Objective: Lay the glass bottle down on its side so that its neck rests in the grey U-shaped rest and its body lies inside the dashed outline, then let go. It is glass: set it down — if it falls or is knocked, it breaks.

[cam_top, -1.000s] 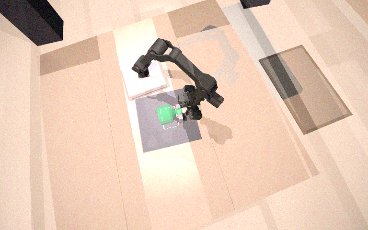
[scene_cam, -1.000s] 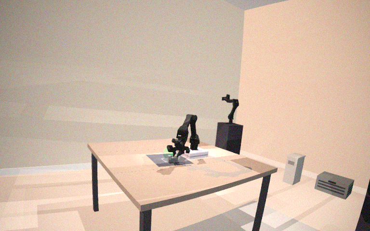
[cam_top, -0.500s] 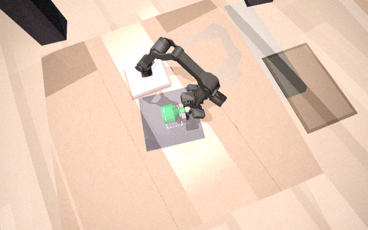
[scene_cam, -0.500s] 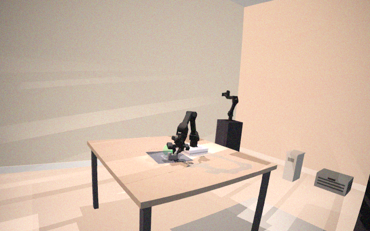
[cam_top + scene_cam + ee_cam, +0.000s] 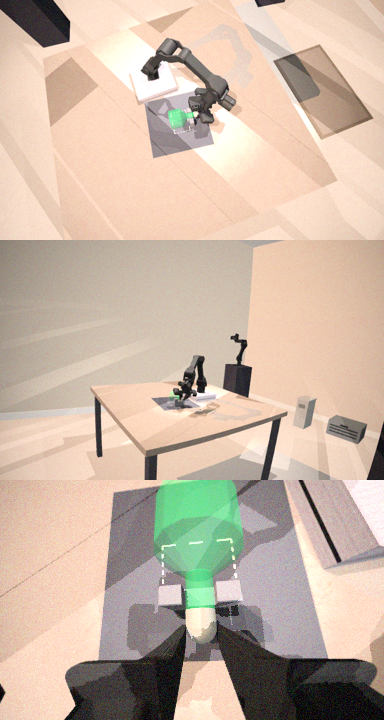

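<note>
Right now the glass bottle is 5 cm to the right of my gripper tip. From my gripper tip the other things lie so: grey mat (11 cm to the right, 6 cm below).
</note>
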